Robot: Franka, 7 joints.
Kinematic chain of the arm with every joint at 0, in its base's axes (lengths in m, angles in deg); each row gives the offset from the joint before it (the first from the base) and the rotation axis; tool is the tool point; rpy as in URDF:
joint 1: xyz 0 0 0.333 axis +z
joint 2: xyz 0 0 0 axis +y
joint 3: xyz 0 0 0.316 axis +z
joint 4: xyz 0.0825 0 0 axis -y
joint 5: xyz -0.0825 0 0.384 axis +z
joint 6: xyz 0 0 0 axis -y
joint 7: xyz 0.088 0 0 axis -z
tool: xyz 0 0 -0.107 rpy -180 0 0
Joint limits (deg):
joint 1: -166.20..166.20
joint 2: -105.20..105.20
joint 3: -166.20..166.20
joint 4: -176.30..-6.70
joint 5: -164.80..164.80
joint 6: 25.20..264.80
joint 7: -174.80..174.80
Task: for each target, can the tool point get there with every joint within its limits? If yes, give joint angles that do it. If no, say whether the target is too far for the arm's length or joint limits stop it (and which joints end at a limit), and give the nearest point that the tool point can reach.
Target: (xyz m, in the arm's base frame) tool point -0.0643 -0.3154 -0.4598
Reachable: no: joint limits stop it (at a limit: joint 2) | nearest point -0.0631 -0.3094 -0.3598 | short by 0.100 m
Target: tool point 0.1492 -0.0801 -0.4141
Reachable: no: joint limits stop it (at a limit: joint 2) | nearest point 0.1600 -0.0859 -0.3509 | short by 0.064 m
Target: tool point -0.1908 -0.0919 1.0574
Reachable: yes | joints -13.59 -47.92 -33.15 -65.58 -72.53 207.54 -144.61
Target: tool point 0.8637 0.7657 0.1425
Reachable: no: too far | nearest point 0.6334 0.5615 0.1933 | short by 0.312 m
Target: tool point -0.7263 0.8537 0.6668
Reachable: no: too far | nearest point -0.5328 0.6262 0.5779 | short by 0.312 m
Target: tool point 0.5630 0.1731 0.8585
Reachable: yes | joints 41.15 40.67 -49.91 -39.26 52.38 212.87 -111.64
